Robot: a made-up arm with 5 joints. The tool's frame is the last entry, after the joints. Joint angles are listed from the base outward. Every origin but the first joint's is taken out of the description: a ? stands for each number. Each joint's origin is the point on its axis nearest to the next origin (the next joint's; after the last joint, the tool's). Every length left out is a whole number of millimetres.
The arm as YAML. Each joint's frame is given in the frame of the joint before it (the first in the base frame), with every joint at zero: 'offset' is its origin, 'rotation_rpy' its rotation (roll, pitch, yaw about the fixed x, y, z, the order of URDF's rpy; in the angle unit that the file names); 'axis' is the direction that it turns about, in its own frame. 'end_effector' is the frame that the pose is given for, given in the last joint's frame.
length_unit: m
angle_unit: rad
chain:
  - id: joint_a
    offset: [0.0, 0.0, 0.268]
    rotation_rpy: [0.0, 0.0, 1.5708]
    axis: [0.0, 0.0, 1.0]
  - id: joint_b
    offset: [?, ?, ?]
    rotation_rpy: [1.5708, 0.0, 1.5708]
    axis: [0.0, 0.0, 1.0]
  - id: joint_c
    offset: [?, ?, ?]
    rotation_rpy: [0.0, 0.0, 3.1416]
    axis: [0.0, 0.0, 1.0]
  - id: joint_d
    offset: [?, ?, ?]
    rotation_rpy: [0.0, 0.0, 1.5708]
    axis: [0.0, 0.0, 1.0]
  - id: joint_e
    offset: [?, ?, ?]
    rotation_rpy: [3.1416, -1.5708, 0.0]
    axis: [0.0, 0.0, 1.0]
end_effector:
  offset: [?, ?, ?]
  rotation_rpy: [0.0, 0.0, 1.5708]
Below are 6 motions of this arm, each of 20 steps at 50 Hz.
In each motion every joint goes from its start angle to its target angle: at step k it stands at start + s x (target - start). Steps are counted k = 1, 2, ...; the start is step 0. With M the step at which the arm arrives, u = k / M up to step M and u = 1 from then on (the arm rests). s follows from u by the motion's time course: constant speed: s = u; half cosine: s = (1 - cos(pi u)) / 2; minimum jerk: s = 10 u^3 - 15 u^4 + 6 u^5.
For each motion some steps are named. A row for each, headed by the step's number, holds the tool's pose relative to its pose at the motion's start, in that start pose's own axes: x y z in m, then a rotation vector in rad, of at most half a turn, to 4 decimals.
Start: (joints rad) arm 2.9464 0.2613 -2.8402 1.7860 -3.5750
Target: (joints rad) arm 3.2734 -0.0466 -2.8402 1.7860 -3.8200
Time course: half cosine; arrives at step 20
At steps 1, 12, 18, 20:
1: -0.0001 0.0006 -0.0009 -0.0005 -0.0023 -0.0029
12: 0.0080 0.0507 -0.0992 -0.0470 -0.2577 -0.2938
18: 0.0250 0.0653 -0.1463 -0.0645 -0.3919 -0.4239
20: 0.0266 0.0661 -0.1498 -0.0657 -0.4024 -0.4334

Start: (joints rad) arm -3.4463 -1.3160 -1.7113 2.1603 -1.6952
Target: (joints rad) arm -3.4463 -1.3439 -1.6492 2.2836 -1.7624
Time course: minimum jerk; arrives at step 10
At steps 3, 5, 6, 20:
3: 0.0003 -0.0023 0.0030 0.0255 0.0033 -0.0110
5: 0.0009 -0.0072 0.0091 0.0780 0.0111 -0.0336
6: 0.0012 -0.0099 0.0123 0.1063 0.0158 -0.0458
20: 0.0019 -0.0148 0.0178 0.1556 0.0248 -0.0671

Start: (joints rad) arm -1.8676 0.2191 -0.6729 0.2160 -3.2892
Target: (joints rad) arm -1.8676 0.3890 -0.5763 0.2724 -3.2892
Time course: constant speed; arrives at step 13
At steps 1, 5, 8, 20:
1: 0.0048 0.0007 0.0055 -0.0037 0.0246 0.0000
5: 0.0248 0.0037 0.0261 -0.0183 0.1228 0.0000
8: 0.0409 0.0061 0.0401 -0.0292 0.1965 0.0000
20: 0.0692 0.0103 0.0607 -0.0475 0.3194 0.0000

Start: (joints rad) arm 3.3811 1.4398 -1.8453 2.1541 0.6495
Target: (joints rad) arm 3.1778 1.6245 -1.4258 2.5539 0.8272
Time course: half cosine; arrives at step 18
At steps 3, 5, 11, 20:
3: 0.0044 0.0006 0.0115 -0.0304 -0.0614 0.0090
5: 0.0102 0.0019 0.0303 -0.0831 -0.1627 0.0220
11: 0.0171 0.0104 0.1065 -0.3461 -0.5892 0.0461
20: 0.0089 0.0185 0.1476 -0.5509 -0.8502 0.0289

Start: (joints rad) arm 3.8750 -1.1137 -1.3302 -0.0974 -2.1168
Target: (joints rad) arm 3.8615 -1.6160 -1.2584 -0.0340 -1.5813
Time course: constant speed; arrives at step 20
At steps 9, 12, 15, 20:
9: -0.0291 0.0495 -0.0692 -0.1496 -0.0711 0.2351
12: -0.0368 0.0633 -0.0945 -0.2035 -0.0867 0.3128
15: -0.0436 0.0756 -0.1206 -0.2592 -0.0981 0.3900
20: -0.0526 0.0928 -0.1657 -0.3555 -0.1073 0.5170

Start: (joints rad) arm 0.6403 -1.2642 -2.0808 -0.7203 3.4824
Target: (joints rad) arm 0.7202 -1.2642 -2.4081 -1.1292 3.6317
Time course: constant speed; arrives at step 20
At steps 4, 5, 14, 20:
4: -0.0278 0.0029 -0.0045 -0.0387 -0.1427 0.0385
5: -0.0346 0.0035 -0.0061 -0.0488 -0.1783 0.0478
14: -0.0910 0.0068 -0.0275 -0.1491 -0.4963 0.1236
20: -0.1231 0.0070 -0.0478 -0.2254 -0.7057 0.1649

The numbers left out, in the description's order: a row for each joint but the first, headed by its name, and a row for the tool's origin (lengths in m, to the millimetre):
joint_b: 0.0 0.0 0.0
joint_c: -0.037 0.199 0.0
joint_d: 0.054 0.24 0.0
joint_e: 0.093 -0.073 0.0
tool: 0.0 0.0 0.0

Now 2 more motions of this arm.
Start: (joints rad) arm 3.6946 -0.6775 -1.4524 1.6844 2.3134
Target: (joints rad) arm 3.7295 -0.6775 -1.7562 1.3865 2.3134
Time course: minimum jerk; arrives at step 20
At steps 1, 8, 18, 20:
1: 0.0000 0.0000 -0.0001 0.0005 -0.0005 0.0000
8: -0.0065 -0.0042 -0.0375 0.1368 -0.1334 -0.0095
18: -0.0069 -0.0006 -0.1224 0.4234 -0.4209 -0.0258
20: -0.0068 -0.0004 -0.1235 0.4270 -0.4246 -0.0260

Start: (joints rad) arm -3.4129 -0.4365 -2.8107 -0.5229 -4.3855
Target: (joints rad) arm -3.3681 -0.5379 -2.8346 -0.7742 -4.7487
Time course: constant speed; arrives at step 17
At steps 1, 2, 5, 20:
1: -0.0010 -0.0048 -0.0007 0.0215 -0.0054 -0.0192
2: -0.0019 -0.0097 -0.0014 0.0432 -0.0103 -0.0385
5: -0.0045 -0.0240 -0.0040 0.1089 -0.0219 -0.0965
20: -0.0126 -0.0783 -0.0197 0.3790 -0.0221 -0.3280

